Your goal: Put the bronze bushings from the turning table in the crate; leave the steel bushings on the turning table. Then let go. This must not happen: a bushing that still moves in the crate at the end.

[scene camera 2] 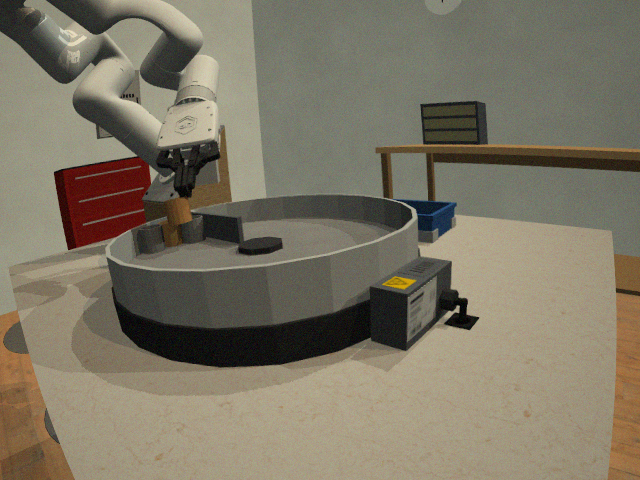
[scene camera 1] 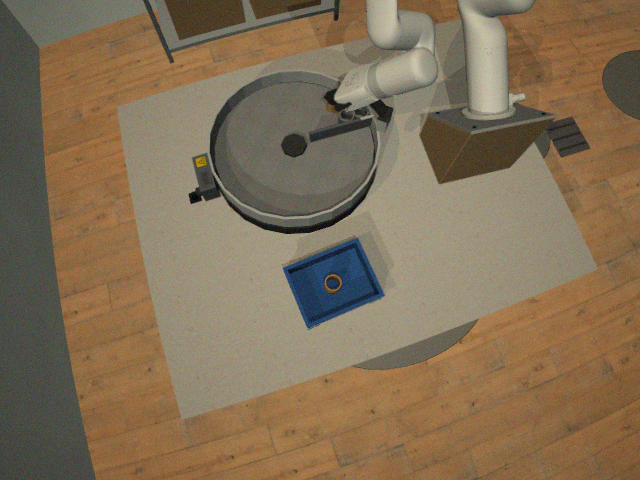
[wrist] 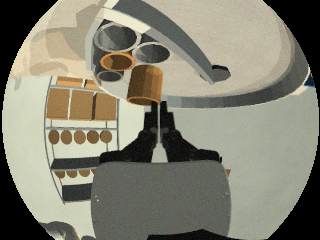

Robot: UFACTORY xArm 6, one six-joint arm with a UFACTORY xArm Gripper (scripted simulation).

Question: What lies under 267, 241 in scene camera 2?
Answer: A turning table.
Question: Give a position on a bronze bushing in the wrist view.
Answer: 145, 85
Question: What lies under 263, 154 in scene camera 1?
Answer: A turning table.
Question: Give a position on a blue crate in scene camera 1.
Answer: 306, 278
